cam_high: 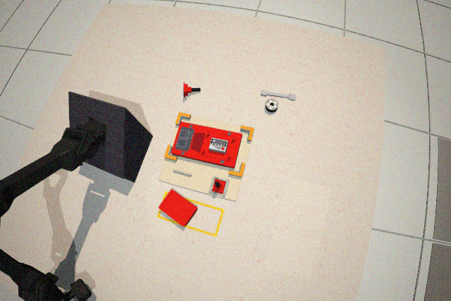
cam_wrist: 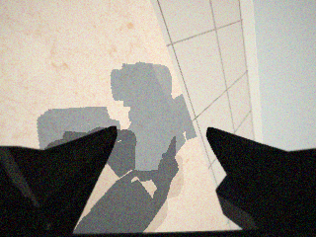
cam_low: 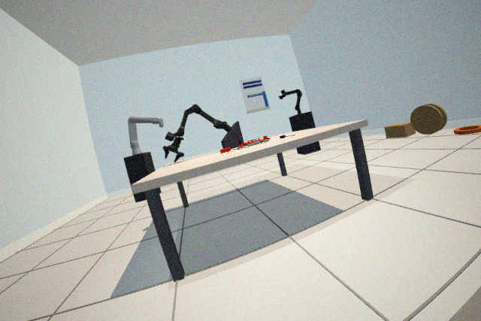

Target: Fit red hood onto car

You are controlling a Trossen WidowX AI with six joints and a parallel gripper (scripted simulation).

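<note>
Now: gripper tip 17 cm short of the hood, 48 cm to the right of it and 2 cm above it. Round my gripper tip: grey engine block (20 cm ahead, 70 cm to the left, 1 cm below); then grey wrench (30 cm ahead, 94 cm to the left, 3 cm below).
</note>
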